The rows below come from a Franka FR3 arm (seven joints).
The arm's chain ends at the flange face. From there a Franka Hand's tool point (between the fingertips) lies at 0.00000 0.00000 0.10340 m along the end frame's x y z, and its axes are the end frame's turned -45 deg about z.
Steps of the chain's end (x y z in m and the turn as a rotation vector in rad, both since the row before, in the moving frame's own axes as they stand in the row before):
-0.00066, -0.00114, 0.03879, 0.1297, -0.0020, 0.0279
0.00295, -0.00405, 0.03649, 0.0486, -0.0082, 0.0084
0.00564, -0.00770, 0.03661, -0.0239, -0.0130, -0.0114
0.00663, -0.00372, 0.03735, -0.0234, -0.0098, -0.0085
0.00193, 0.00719, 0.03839, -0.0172, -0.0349, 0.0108
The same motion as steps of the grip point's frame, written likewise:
0.00978, -0.01074, 0.03792, 0.0931, 0.0903, 0.0279
0.00792, -0.00492, 0.03636, 0.0402, 0.0286, 0.0084
0.00674, -0.00064, 0.03657, -0.0077, -0.0261, -0.0114
0.00490, 0.00306, 0.03732, -0.0096, -0.0235, -0.0085
-0.00752, 0.00513, 0.03831, 0.0125, -0.0368, 0.0108

